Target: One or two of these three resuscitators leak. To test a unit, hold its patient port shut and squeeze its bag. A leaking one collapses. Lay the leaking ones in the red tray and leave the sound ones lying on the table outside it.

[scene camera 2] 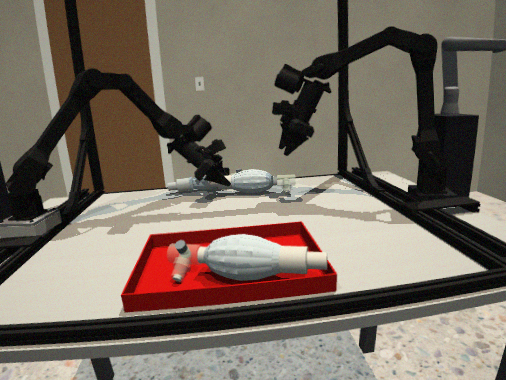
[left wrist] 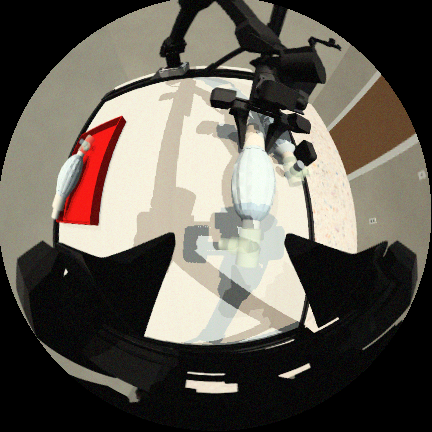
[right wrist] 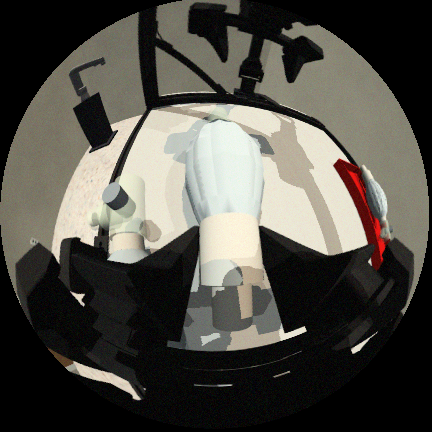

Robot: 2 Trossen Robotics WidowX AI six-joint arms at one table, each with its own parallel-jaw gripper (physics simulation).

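Places are measured from the left arm's base along level axes (x ahead, y left, z up), in metres.
Where they show: left gripper, fingertip midpoint: [scene camera 2: 282, 152] [left wrist: 232, 239] [right wrist: 260, 69]; right gripper, fingertip midpoint: [scene camera 2: 231, 183] [left wrist: 252, 151] [right wrist: 228, 231]; left arm's base, link origin: [scene camera 2: 431, 189] [right wrist: 245, 91]; right arm's base, link origin: [scene camera 2: 28, 215] [left wrist: 173, 65].
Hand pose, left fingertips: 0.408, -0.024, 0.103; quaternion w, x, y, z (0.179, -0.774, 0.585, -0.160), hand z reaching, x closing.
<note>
Each offset is from my left fingertips to the top centre of the thing, as dx, dy, dz.
One resuscitator @[+0.099, -0.021, -0.057] [scene camera 2: 252, 180] [left wrist: 253, 182] [right wrist: 225, 170] is at the back of the table, its bag full and rounded. My right gripper [scene camera 2: 229, 183] [left wrist: 252, 151] [right wrist: 228, 231] is shut on its cream collar, at the end away from the pale green valve. My left gripper [scene camera 2: 285, 150] [left wrist: 232, 239] [right wrist: 260, 69] is open and empty, above the table. Another resuscitator @[+0.258, -0.073, -0.073] [scene camera 2: 187, 185] [left wrist: 292, 167] [right wrist: 127, 215] lies close beside the held one, partly hidden by my right gripper. The third resuscitator @[+0.016, +0.458, -0.056] [scene camera 2: 242, 257] [left wrist: 70, 175] [right wrist: 376, 197], its bag rounded, lies in the red tray @[+0.052, +0.420, -0.101] [scene camera 2: 225, 295] [left wrist: 100, 172] [right wrist: 361, 205].
The tray stands at the front of the table in the scene view. A black frame rail [scene camera 2: 250, 310] runs along the table's front edge, with black posts [scene camera 2: 342, 90] at the back corners. A dark pedestal [scene camera 2: 457, 150] [right wrist: 94, 120] stands beyond the table.
</note>
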